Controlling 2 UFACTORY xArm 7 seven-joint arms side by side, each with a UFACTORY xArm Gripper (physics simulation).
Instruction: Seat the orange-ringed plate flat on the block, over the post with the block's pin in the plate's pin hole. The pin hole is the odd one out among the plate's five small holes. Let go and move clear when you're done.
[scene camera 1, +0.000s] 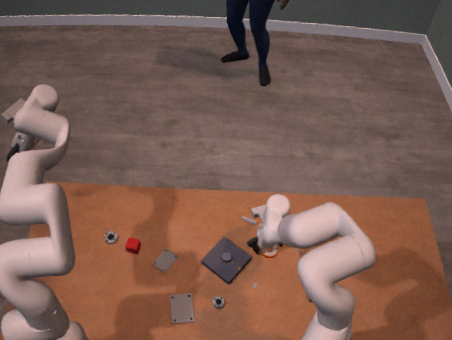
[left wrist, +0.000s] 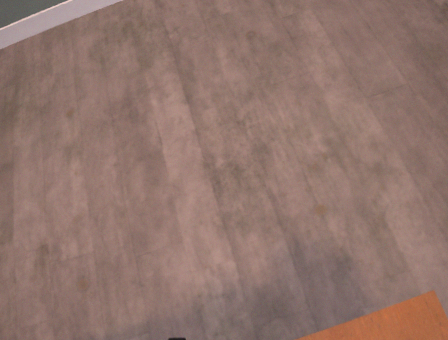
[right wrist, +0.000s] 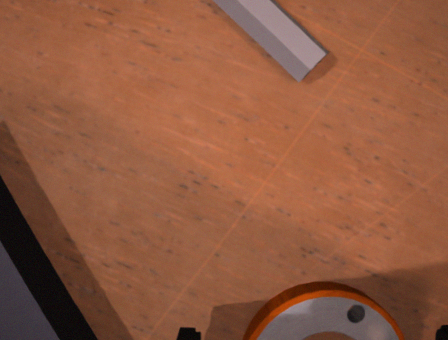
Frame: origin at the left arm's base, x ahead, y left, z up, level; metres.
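Where they show: right gripper, fingertip midpoint: (scene camera 1: 267, 247).
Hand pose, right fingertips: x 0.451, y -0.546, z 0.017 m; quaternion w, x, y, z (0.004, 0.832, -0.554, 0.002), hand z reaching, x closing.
After its pixels a point has its place.
The orange-ringed plate (scene camera 1: 269, 256) @(x 0.418, y -0.553, z 0.010 m) (right wrist: 295, 321) @(x 0.462, y -0.532, z 0.013 m) lies flat on the table, right of the block. In the right wrist view its lower part is cut off; one small hole and part of the centre hole show. The dark block (scene camera 1: 214, 260) @(x 0.381, y -0.362, z 0.024 m) (right wrist: 17, 305) @(x 0.432, y -0.441, z 0.024 m) lies on the table with its round post (scene camera 1: 226, 256) @(x 0.392, y -0.402, z 0.040 m) upright in the middle; small orange spots show near its right corner, and I cannot tell the pin. My right gripper (scene camera 1: 267, 245) @(x 0.451, y -0.546, z 0.017 m) (right wrist: 315, 334) @(x 0.451, y -0.546, z 0.017 m) is open, its fingertips apart on either side of the plate. My left gripper (scene camera 1: 13, 151) @(x 0.504, y 0.256, z 0.384 m) is open and empty, far from the block.
A grey bar (scene camera 1: 249, 219) @(x 0.561, y -0.477, z 0.014 m) (right wrist: 280, 37) @(x 0.553, y -0.487, z 0.014 m) lies beyond the plate. A red cube (scene camera 1: 132, 245) @(x 0.402, y -0.073, z 0.040 m), grey plates (scene camera 1: 165, 260) @(x 0.372, y -0.191, z 0.006 m) (scene camera 1: 182, 308) @(x 0.205, y -0.271, z 0.007 m), round pieces (scene camera 1: 111, 237) @(x 0.439, y 0.017, z 0.010 m) (scene camera 1: 218, 302) @(x 0.234, y -0.387, z 0.015 m) and a tiny grey disc (scene camera 1: 255, 285) @(x 0.309, y -0.508, z 0.002 m) lie around the block. The table edge (left wrist: 367, 316) @(x 0.579, y 0.344, z 0.000 m) shows in the left wrist view.
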